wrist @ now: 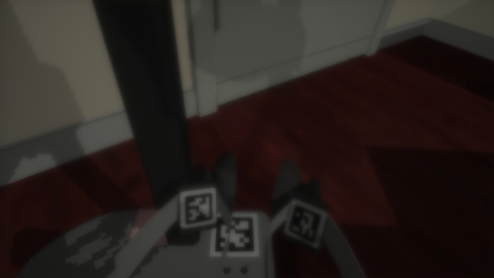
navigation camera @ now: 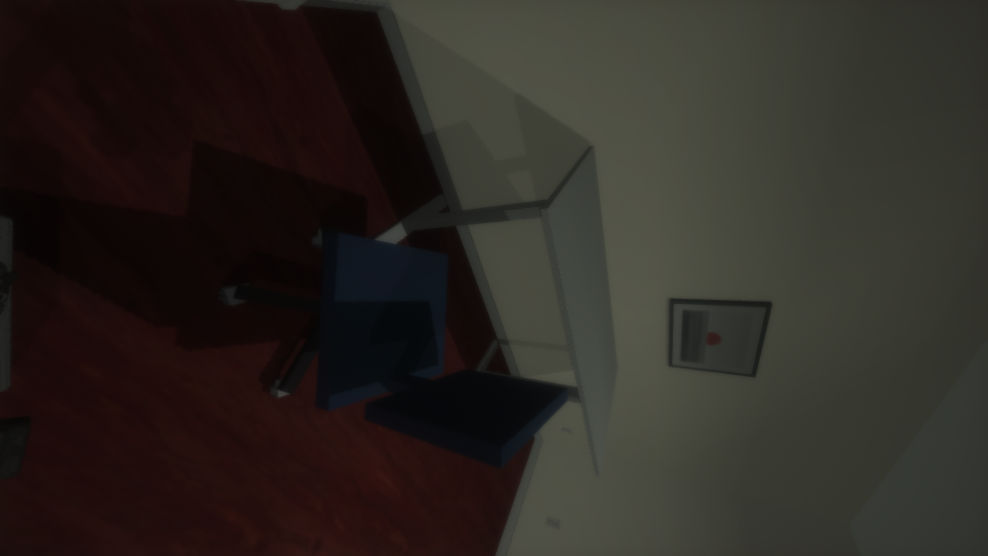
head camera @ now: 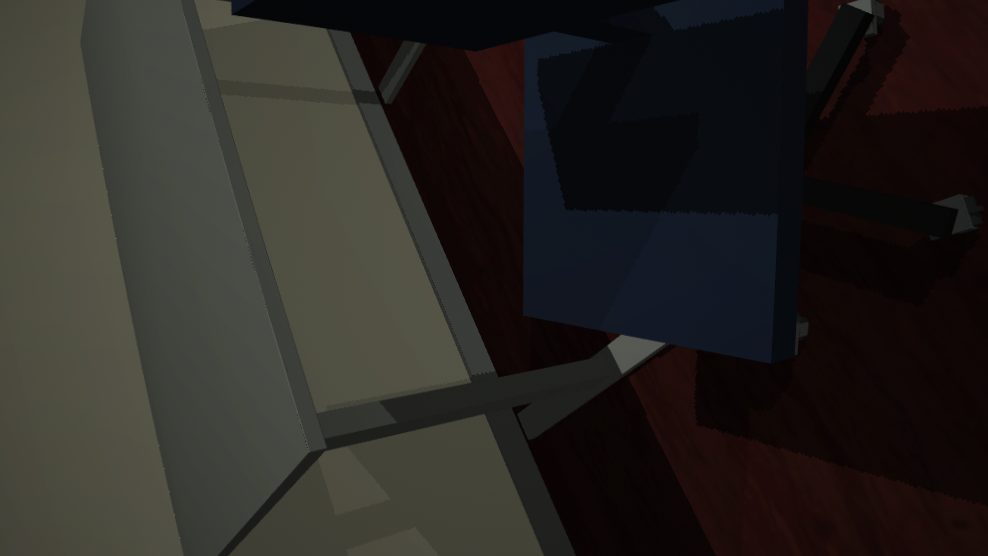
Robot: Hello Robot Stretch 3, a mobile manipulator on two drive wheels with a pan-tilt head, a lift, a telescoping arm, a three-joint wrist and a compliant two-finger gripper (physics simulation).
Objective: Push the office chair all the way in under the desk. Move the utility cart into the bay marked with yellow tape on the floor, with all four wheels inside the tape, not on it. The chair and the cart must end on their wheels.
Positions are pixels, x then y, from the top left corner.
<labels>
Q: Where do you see a door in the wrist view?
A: At 232, 57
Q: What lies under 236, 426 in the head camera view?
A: A desk.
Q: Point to a framed picture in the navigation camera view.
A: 724, 336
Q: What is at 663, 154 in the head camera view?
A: A blue chair seat.
</labels>
